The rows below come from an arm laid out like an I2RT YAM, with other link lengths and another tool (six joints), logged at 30 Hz.
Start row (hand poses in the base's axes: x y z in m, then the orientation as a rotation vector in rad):
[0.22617, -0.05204, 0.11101, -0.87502, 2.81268, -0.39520]
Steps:
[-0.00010, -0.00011, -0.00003, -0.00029, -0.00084, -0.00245]
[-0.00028, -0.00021, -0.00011, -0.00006, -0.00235, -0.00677]
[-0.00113, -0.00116, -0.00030, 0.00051, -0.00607, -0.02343]
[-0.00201, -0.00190, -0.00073, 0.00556, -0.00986, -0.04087]
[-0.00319, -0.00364, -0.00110, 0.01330, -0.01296, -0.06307]
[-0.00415, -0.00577, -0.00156, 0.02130, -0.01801, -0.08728]
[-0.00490, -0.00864, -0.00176, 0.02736, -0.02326, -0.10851]
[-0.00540, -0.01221, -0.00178, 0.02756, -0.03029, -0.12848]
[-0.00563, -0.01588, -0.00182, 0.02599, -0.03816, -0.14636]
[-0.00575, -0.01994, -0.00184, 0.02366, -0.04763, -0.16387]
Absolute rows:
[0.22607, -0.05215, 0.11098, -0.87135, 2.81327, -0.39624]
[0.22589, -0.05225, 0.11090, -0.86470, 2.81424, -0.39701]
[0.22504, -0.05320, 0.11071, -0.84006, 2.81977, -0.39974]
[0.22416, -0.05394, 0.11028, -0.81339, 2.82522, -0.39613]
[0.22298, -0.05568, 0.10991, -0.77986, 2.83333, -0.38904]
[0.22202, -0.05781, 0.10945, -0.74264, 2.84022, -0.38244]
[0.22127, -0.06068, 0.10925, -0.70983, 2.84518, -0.37826]
[0.22077, -0.06425, 0.10923, -0.67918, 2.84794, -0.38286]
[0.22054, -0.06792, 0.10919, -0.65146, 2.84881, -0.38994]
[0.22042, -0.07198, 0.10917, -0.62380, 2.84780, -0.39852]

